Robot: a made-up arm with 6 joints. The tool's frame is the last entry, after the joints.
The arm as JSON. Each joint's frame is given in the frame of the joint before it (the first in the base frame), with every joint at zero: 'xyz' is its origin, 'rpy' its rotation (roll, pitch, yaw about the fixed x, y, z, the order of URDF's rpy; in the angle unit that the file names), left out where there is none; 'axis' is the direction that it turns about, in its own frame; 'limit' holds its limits. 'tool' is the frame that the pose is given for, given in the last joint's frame.
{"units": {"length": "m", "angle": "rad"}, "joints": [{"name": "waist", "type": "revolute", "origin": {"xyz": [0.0, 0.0, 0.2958]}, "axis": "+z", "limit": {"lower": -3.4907, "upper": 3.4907}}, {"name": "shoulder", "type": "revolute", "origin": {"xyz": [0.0, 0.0, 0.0]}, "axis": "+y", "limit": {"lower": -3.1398, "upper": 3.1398}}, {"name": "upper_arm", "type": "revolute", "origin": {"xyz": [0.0, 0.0, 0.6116]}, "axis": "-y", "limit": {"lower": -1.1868, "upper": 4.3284}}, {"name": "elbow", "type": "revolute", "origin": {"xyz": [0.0, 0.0, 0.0]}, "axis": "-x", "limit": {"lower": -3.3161, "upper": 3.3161}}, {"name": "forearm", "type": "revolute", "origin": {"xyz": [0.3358, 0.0, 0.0]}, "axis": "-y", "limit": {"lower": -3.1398, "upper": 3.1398}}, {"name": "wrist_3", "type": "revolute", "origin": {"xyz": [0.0, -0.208, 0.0]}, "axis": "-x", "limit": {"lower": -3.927, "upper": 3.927}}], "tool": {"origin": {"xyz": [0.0, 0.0, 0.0]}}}
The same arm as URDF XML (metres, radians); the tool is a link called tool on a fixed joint. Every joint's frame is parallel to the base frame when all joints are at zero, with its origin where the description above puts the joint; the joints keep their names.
<robot name="arm">
<joint name="waist" type="revolute"><parent link="base"/><child link="link1"/><origin xyz="0 0 0.2958"/><axis xyz="0 0 1"/><limit lower="-3.4907" upper="3.4907"/></joint>
<joint name="shoulder" type="revolute"><parent link="link1"/><child link="link2"/><origin xyz="0 0 0"/><axis xyz="0 1 0"/><limit lower="-3.1398" upper="3.1398"/></joint>
<joint name="upper_arm" type="revolute"><parent link="link2"/><child link="link3"/><origin xyz="0 0 0.6116"/><axis xyz="0 -1 0"/><limit lower="-1.1868" upper="4.3284"/></joint>
<joint name="elbow" type="revolute"><parent link="link3"/><child link="link4"/><origin xyz="0 0 0"/><axis xyz="-1 0 0"/><limit lower="-3.3161" upper="3.3161"/></joint>
<joint name="forearm" type="revolute"><parent link="link4"/><child link="link5"/><origin xyz="0.3358 0 0"/><axis xyz="0 -1 0"/><limit lower="-3.1398" upper="3.1398"/></joint>
<joint name="wrist_3" type="revolute"><parent link="link5"/><child link="link6"/><origin xyz="0 -0.208 0"/><axis xyz="-1 0 0"/><limit lower="-3.927" upper="3.927"/></joint>
<joint name="tool_fixed" type="fixed"><parent link="link6"/><child link="tool"/><origin xyz="0 0 0"/></joint>
<link name="base"/>
<link name="link1"/>
<link name="link2"/>
<link name="link3"/>
<link name="link4"/>
<link name="link5"/>
<link name="link6"/>
<link name="tool"/>
</robot>

